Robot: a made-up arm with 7 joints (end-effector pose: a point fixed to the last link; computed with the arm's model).
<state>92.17 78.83 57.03 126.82 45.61 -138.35 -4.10</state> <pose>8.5 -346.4 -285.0 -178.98 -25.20 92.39</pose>
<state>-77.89 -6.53 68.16 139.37 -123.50 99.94 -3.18</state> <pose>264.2 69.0 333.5 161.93 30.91 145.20</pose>
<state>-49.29 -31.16 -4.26 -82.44 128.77 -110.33 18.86</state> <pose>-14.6 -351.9 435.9 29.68 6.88 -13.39</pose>
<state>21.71 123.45 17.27 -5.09 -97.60 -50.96 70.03</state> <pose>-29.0 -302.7 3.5 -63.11 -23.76 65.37</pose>
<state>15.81 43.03 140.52 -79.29 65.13 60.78 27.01</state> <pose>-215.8 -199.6 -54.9 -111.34 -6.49 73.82</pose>
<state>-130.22 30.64 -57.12 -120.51 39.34 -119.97 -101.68</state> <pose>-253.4 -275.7 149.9 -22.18 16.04 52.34</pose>
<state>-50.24 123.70 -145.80 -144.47 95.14 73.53 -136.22</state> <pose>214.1 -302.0 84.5 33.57 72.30 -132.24</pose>
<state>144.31 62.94 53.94 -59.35 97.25 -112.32 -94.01</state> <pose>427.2 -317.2 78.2 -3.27 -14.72 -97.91</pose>
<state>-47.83 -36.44 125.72 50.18 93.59 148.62 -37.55</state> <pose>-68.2 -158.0 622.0 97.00 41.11 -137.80</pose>
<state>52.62 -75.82 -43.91 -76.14 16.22 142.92 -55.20</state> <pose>65.6 -347.0 396.2 109.52 -37.99 135.80</pose>
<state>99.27 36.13 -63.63 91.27 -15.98 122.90 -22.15</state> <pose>-61.0 -851.2 -76.6 174.08 -47.88 -10.73</pose>
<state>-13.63 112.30 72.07 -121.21 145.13 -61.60 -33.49</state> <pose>-319.3 -341.6 270.2 -28.82 -2.16 129.77</pose>
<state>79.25 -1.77 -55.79 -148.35 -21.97 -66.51 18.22</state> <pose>-23.5 -338.1 13.2 115.18 74.30 169.08</pose>
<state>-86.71 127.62 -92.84 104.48 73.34 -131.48 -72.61</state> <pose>-221.4 -226.0 -119.1 -101.95 -11.08 86.32</pose>
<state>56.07 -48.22 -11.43 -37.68 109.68 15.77 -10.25</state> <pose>-218.9 -388.3 410.2 83.35 -5.50 -26.88</pose>
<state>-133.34 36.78 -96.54 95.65 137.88 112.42 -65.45</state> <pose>201.0 -458.5 -149.8 -90.52 -29.32 48.10</pose>
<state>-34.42 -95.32 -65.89 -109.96 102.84 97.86 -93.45</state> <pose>355.2 -313.2 429.0 -179.06 -58.11 99.61</pose>
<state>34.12 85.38 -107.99 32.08 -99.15 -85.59 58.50</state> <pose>-26.3 -473.3 43.2 156.86 -25.57 111.44</pose>
